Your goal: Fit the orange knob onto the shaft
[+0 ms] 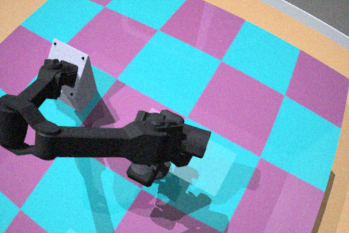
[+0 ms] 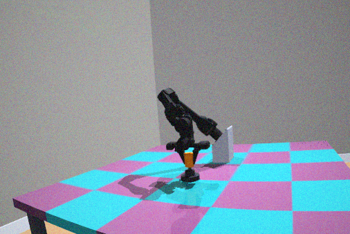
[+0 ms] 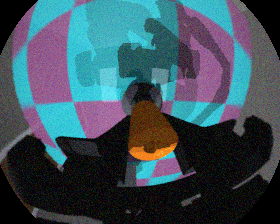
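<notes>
My gripper tip is now 20 mm below the orange knob. From my gripper tip the other things lie so: dark round pedestal: 40 mm below.
</notes>
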